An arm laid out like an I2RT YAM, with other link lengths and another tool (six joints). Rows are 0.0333 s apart.
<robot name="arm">
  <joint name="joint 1" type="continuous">
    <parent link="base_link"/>
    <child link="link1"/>
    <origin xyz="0 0 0.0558"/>
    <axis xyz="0 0 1"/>
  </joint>
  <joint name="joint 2" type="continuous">
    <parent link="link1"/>
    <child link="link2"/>
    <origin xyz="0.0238 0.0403 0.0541"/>
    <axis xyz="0 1 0"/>
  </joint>
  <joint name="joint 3" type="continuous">
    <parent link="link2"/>
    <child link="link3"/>
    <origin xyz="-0.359 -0.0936 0"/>
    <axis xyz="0 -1 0"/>
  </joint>
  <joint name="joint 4" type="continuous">
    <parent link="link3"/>
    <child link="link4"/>
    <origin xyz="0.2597 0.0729 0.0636"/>
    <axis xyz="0 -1 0"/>
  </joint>
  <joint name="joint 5" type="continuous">
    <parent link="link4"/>
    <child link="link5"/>
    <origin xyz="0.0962 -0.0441 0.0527"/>
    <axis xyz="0 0 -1"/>
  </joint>
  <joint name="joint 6" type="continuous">
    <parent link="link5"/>
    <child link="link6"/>
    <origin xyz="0.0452 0 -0.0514"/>
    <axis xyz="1 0 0"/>
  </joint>
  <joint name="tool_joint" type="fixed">
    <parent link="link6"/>
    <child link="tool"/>
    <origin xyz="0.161 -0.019 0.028" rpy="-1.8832 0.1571 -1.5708"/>
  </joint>
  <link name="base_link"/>
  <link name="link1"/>
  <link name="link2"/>
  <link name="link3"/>
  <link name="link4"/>
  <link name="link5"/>
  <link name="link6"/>
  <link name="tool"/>
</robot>
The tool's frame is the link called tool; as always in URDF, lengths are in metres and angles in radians. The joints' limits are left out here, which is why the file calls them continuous.
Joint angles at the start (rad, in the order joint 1, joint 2, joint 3, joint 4, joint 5, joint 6):
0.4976, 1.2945, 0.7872, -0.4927, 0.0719, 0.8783
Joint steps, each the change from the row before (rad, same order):
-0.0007, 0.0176, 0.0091, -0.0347, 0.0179, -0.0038
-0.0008, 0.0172, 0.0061, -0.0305, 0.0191, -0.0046
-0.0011, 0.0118, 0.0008, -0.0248, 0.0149, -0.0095
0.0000, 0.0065, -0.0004, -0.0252, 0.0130, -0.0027
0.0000, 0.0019, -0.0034, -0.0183, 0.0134, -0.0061
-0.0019, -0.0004, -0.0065, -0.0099, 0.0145, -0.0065
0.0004, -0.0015, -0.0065, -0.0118, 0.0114, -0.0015
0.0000, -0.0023, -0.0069, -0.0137, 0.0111, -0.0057
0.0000, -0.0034, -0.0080, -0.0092, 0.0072, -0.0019
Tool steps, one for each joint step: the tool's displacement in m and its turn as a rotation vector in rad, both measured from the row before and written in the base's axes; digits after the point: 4 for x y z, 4 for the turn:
-0.0033, -0.0062, -0.0066, -0.0359, 0.0300, -0.0068
-0.0033, -0.0065, -0.0065, -0.0367, 0.0280, -0.0061
-0.0040, -0.0059, -0.0059, -0.0330, 0.0241, 0.0006
-0.0050, -0.0056, -0.0046, -0.0268, 0.0224, -0.0030
-0.0043, -0.0053, -0.0032, -0.0246, 0.0146, 0.0003
-0.0030, -0.0055, -0.0025, -0.0220, 0.0075, -0.0014
-0.0040, -0.0046, -0.0025, -0.0179, 0.0097, -0.0023
-0.0045, -0.0049, -0.0025, -0.0200, 0.0112, 0.0014
-0.0042, -0.0038, -0.0023, -0.0132, 0.0090, -0.0006

